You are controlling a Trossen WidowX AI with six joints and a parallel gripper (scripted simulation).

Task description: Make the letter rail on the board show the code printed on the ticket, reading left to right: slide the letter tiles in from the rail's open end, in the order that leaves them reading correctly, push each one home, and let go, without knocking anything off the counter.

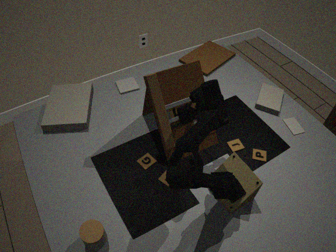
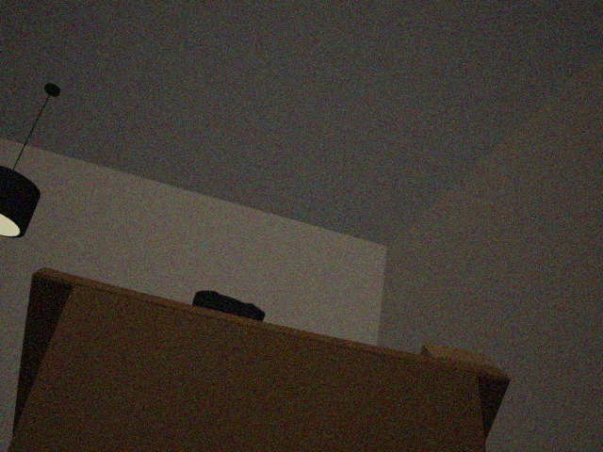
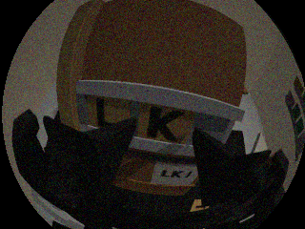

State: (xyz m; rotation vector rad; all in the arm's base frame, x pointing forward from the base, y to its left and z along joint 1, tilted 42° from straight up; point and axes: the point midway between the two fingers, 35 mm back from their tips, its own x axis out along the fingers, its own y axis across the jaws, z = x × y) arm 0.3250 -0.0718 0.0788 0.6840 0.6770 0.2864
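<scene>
The j tile lies 16 cm below my gripper tip, 15 cm to the right of it and 15 cm behind it. From my gripper tip the other things lie so: y tile (17 cm to the left, 16 cm below, 16 cm behind); white ticket (8 cm below, 4 cm to the right, 4 cm behind); black mat (17 cm below, 14 cm behind, 2 cm to the left).
</scene>
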